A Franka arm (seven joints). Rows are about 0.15 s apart.
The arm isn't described. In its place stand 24 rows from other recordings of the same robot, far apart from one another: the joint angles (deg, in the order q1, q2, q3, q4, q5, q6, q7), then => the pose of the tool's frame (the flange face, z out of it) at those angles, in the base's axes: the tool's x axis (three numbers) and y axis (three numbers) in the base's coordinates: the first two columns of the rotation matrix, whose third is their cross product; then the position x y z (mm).
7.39 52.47 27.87 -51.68 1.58 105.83 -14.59 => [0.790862, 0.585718, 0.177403, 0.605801, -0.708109, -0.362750, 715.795, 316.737, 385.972]
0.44 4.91 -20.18 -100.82 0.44 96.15 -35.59 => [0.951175, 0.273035, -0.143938, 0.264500, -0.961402, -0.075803, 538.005, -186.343, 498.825]
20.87 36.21 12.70 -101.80 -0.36 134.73 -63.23 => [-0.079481, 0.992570, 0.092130, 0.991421, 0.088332, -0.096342, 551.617, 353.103, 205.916]
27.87 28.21 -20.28 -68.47 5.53 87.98 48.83 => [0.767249, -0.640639, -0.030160, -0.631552, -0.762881, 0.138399, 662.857, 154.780, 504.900]
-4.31 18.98 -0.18 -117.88 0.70 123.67 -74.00 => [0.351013, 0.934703, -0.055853, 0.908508, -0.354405, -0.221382, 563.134, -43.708, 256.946]
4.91 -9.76 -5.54 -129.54 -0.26 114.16 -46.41 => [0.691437, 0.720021, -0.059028, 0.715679, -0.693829, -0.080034, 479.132, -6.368, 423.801]
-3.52 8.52 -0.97 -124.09 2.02 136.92 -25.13 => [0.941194, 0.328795, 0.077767, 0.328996, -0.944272, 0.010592, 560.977, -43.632, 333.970]
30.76 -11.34 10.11 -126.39 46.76 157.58 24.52 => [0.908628, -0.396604, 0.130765, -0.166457, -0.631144, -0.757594, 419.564, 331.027, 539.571]
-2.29 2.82 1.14 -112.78 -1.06 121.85 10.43 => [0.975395, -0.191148, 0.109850, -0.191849, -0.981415, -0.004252, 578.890, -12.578, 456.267]
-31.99 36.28 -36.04 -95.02 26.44 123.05 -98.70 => [0.931664, 0.362299, 0.027242, 0.362389, -0.932025, 0.001737, 318.769, -598.037, 293.771]
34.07 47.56 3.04 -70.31 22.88 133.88 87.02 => [0.435454, -0.821644, -0.367806, -0.898301, -0.370002, -0.236970, 626.944, 466.818, 302.142]
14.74 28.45 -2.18 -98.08 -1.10 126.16 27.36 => [0.970758, -0.239864, 0.009692, -0.240055, -0.970207, 0.032755, 651.676, 147.077, 301.913]
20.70 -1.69 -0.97 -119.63 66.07 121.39 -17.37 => [0.999295, 0.004308, 0.037304, 0.033528, -0.549797, -0.834625, 511.215, 227.464, 466.659]
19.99 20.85 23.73 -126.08 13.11 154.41 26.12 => [0.997139, 0.074047, -0.015205, 0.066466, -0.954645, -0.290234, 418.882, 388.783, 243.112]
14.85 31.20 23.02 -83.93 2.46 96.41 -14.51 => [0.596476, 0.774032, -0.212347, 0.712485, -0.632435, -0.303959, 547.666, 377.596, 366.804]
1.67 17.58 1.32 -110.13 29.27 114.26 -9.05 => [0.977612, -0.009783, -0.210190, -0.101704, -0.896452, -0.431312, 591.523, 60.395, 321.633]
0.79 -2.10 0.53 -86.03 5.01 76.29 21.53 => [0.932999, -0.324984, -0.154588, -0.333495, -0.942209, -0.032003, 516.541, 22.911, 657.174]
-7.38 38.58 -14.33 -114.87 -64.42 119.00 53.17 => [0.911271, -0.407237, -0.061180, -0.145154, -0.456671, 0.877714, 493.820, -251.897, 115.082]
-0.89 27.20 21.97 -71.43 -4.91 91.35 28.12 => [0.981716, -0.143684, -0.124854, -0.148671, -0.988384, -0.031543, 654.721, 183.290, 499.749]
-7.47 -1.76 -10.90 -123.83 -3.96 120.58 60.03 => [0.236983, -0.970987, 0.031981, -0.970645, -0.235251, 0.050049, 499.230, -169.637, 407.940]
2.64 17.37 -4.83 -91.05 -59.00 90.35 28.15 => [0.956403, -0.268610, 0.114644, -0.224960, -0.427229, 0.875710, 626.723, -108.958, 489.745]
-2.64 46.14 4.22 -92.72 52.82 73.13 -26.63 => [0.711849, 0.507595, -0.485405, -0.310273, -0.392753, -0.865723, 576.191, 113.456, 173.079]
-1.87 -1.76 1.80 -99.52 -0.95 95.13 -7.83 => [0.989495, 0.136415, -0.047856, 0.137084, -0.990499, 0.010975, 547.379, -2.084, 570.361]
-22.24 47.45 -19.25 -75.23 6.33 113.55 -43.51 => [0.979667, 0.068827, -0.188455, 0.075336, -0.996777, 0.027586, 585.556, -434.701, 250.442]
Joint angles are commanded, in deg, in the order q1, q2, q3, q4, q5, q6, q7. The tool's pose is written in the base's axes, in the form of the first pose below.
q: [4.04, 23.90, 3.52, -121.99, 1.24, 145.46, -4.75]
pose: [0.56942 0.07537 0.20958], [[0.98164 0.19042 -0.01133], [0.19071 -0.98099 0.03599], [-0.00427 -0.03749 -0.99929]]
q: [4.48, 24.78, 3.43, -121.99, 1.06, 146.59, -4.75]
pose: [0.56911 0.07891 0.20248], [[0.98006 0.19858 -0.00702], [0.19870 -0.97945 0.03463], [0.00000 -0.03534 -0.99938]]
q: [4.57, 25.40, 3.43, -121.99, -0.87, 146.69, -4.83]
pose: [0.56766 0.08020 0.19644], [[0.97336 0.22886 -0.01368], [0.22906 -0.97329 0.01564], [-0.00973 -0.01836 -0.99978]]
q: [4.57, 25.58, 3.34, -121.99, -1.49, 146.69, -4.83]
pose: [0.56733 0.07943 0.19462], [[0.97155 0.23632 -0.01585], [0.23647 -0.97160 0.00886], [-0.01330 -0.01236 -0.99984]]
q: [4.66, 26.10, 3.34, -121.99, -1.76, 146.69, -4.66]
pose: [0.56592 0.08029 0.18944], [[0.97078 0.23873 -0.02450], [0.23893 -0.97102 0.00554], [-0.02247 -0.01123 -0.99968]]
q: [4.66, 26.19, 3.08, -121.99, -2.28, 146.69, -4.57]
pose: [0.56601 0.07781 0.18848], [[0.97027 0.24072 -0.02509], [0.24077 -0.97058 -0.00139], [-0.02469 -0.00469 -0.99968]]
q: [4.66, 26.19, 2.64, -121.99, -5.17, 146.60, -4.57]
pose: [0.56628 0.07411 0.18824], [[0.96109 0.27540 -0.02147], [0.27465 -0.96100 -0.03217], [-0.02950 0.02502 -0.99925]]
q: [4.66, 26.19, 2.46, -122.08, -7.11, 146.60, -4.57]
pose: [0.56578 0.07273 0.18762], [[0.95368 0.30022 -0.01911], [0.29892 -0.95286 -0.05189], [-0.03379 0.04377 -0.99847]]
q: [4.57, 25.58, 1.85, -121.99, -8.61, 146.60, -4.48]
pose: [0.56864 0.06630 0.19413], [[0.95125 0.30840 -0.00398], [0.30740 -0.94905 -0.06936], [-0.02516 0.06475 -0.99758]]
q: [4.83, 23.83, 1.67, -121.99, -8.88, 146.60, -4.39]
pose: [0.57249 0.06749 0.21164], [[0.95032 0.31007 0.02722], [0.31124 -0.94770 -0.07066], [0.00389 0.07562 -0.99713]]
